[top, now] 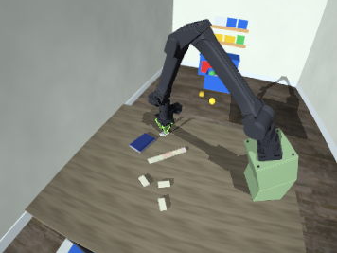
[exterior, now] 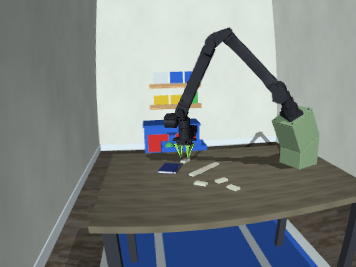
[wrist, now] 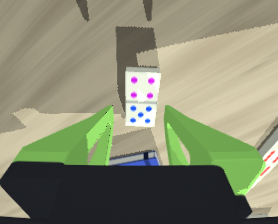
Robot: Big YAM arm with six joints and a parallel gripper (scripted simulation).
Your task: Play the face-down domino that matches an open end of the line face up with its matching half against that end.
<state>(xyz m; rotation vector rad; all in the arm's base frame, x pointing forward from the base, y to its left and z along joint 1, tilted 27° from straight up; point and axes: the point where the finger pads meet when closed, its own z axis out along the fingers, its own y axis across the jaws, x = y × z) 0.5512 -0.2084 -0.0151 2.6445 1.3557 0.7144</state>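
Right now my hand is 3 cm above the domino.
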